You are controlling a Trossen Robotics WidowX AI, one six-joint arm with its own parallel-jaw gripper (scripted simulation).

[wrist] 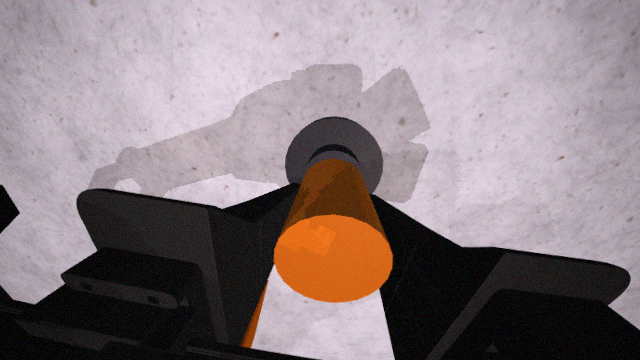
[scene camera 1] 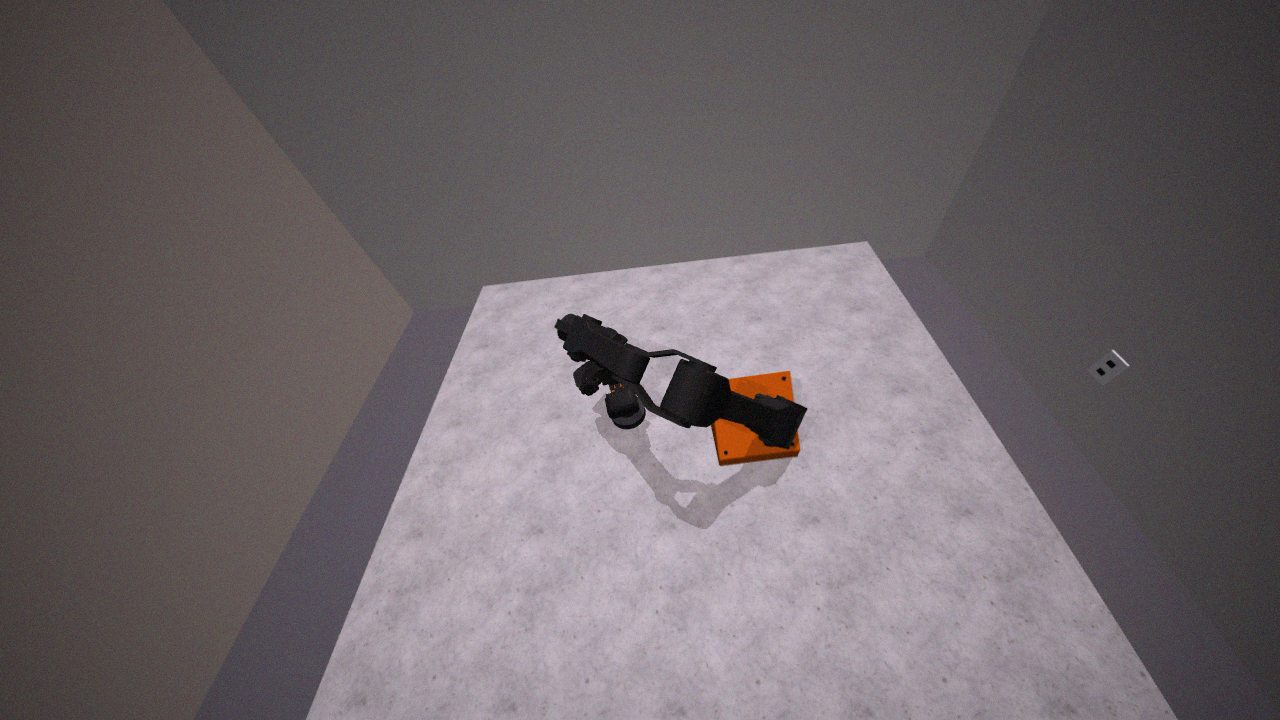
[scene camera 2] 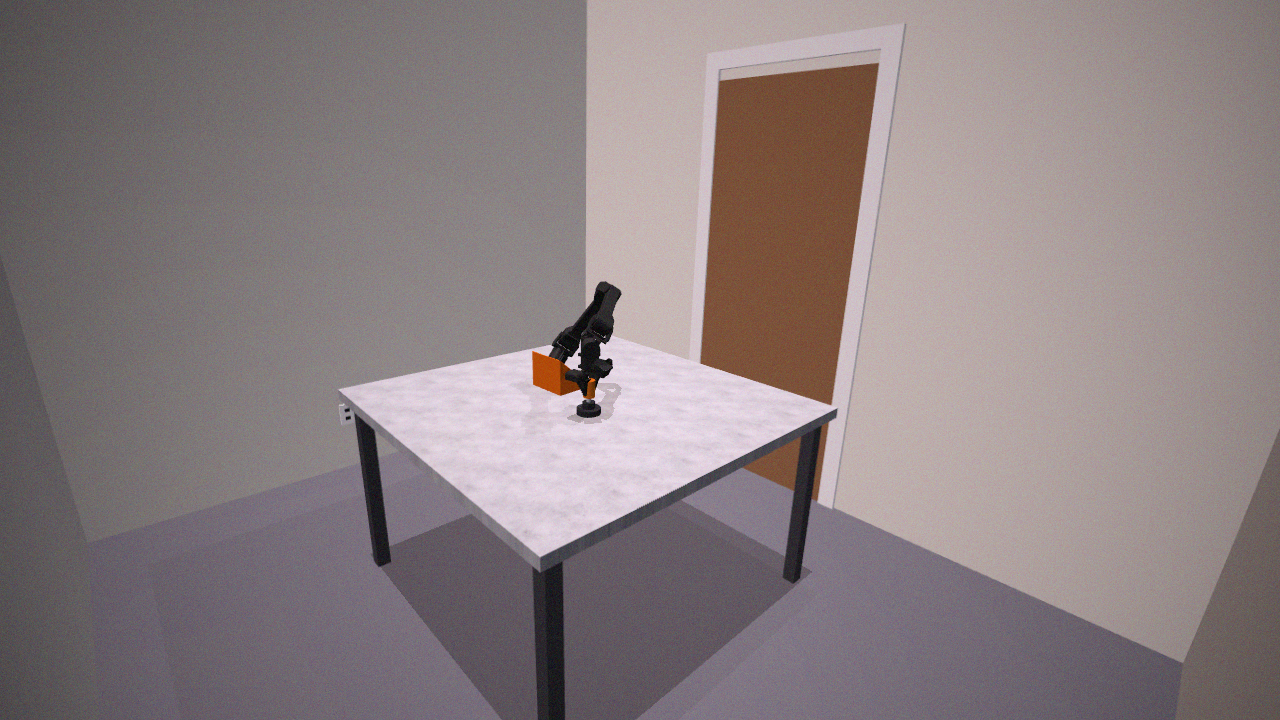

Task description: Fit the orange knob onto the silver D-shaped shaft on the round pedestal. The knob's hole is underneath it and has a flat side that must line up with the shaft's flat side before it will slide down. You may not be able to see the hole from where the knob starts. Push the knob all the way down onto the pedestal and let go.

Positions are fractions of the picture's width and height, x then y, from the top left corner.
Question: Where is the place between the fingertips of my gripper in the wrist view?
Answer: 0.52, 0.54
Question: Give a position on an orange knob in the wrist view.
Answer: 0.52, 0.69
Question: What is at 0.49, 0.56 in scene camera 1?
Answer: My gripper.
